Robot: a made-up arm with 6 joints. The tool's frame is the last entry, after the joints. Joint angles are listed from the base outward. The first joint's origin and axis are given. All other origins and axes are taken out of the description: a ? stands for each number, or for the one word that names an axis. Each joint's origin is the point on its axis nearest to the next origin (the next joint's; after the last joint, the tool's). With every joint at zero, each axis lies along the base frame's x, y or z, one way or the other. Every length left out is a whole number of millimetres.
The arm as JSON. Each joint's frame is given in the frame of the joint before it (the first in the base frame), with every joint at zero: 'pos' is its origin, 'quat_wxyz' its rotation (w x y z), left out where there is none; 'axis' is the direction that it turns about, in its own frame. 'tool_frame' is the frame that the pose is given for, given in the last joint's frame.
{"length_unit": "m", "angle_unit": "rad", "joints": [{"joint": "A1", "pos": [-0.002, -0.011, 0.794], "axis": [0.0, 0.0, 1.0]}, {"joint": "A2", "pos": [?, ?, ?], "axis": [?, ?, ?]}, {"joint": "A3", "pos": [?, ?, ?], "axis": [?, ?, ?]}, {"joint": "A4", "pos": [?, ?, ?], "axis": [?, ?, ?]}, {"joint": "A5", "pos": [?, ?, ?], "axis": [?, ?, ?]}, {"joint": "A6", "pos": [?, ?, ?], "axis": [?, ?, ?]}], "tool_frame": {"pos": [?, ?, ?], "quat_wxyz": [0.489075, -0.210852, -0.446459, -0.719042]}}
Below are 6 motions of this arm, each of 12 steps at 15 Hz.
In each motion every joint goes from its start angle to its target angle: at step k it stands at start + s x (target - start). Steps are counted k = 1, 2, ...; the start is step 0. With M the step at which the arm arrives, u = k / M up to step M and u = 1 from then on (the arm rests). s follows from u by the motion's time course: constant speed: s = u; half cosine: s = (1 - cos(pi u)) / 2; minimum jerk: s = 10 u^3 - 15 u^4 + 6 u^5.
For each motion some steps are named. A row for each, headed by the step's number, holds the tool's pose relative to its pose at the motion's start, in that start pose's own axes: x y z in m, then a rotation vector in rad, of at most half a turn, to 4 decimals.
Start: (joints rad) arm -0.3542 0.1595 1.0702 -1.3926 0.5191 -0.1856
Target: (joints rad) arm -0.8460 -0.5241 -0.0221 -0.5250 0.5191 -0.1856
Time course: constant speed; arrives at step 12
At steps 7, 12:
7: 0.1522 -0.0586 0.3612 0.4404 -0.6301 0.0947
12: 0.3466 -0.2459 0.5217 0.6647 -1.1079 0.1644

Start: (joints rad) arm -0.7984 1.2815 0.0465 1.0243 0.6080 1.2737
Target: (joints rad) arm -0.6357 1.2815 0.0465 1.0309 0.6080 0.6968
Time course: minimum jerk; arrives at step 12
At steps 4, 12:
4: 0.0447 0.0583 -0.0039 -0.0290 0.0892 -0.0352
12: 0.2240 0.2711 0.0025 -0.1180 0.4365 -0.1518

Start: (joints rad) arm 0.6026 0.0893 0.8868 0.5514 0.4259 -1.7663
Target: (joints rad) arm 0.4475 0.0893 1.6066 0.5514 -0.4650 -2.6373
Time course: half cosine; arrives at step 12
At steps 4, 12:
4: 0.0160 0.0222 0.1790 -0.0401 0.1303 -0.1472
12: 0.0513 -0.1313 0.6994 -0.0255 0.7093 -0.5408

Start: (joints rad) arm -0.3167 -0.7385 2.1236 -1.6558 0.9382 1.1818
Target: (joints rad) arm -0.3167 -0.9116 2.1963 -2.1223 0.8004 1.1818
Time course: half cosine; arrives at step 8
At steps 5, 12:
5: 0.0573 0.0370 0.2381 -0.1875 0.3030 0.1502
12: 0.0955 0.0467 0.3538 -0.2575 0.4473 0.2246

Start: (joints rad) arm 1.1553 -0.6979 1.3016 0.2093 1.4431 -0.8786
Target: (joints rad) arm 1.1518 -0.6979 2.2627 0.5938 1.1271 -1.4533
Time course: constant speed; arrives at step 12
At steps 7, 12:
7: -0.1160 0.4151 0.4073 0.2525 0.2734 0.1647
12: -0.1380 0.5696 0.8005 0.4225 0.3658 0.2906

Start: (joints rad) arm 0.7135 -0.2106 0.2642 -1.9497 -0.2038 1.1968
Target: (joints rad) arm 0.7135 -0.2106 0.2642 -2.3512 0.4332 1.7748
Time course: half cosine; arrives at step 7
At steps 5, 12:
5: 0.1364 -0.0217 -0.1248 -0.2923 -0.3306 -0.2881
12: 0.1575 -0.0463 -0.1566 -0.3935 -0.4088 -0.3061

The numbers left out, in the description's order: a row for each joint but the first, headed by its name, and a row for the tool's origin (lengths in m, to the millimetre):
A2: xyz 0.225 -0.01 0.0, axis 0.0 1.0 0.0
A3: xyz 0.01 0.0 1.241, axis 0.0 -1.0 0.0
A4: xyz 0.916 0.0 0.297, axis -1.0 0.0 0.0
A5: xyz 0.0 -0.001 -0.002, axis 0.0 -1.0 0.0
A6: xyz 0.362 0.0 0.015, axis -1.0 0.0 0.0
tool: xyz 0.0 -0.018 -0.021

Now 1 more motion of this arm.
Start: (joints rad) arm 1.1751 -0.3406 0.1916 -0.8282 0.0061 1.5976
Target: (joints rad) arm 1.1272 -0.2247 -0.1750 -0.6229 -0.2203 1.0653
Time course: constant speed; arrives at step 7
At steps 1, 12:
1: -0.1067 -0.0065 0.0207 0.0077 0.0649 0.0794
12: -0.6876 -0.2082 0.1435 -0.0706 0.4327 0.6115

